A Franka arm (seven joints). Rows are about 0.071 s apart.
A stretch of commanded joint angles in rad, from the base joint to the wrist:
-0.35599 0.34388 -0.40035 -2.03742 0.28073 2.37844 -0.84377
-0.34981 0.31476 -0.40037 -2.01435 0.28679 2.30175 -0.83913
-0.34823 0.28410 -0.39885 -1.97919 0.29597 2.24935 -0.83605
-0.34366 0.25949 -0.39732 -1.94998 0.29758 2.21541 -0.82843
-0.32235 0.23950 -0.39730 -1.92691 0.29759 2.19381 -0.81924
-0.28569 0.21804 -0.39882 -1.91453 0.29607 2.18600 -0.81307
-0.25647 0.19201 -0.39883 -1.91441 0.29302 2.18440 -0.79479
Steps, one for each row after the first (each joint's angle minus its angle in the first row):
0.00618 -0.02912 -0.00002 0.02307 0.00606 -0.07669 0.00464
0.00776 -0.05978 0.00150 0.05823 0.01524 -0.12909 0.00772
0.01233 -0.08439 0.00303 0.08744 0.01685 -0.16303 0.01534
0.03364 -0.10438 0.00305 0.11051 0.01686 -0.18463 0.02453
0.07030 -0.12584 0.00153 0.12289 0.01534 -0.19244 0.03070
0.09952 -0.15187 0.00152 0.12301 0.01229 -0.19404 0.04898

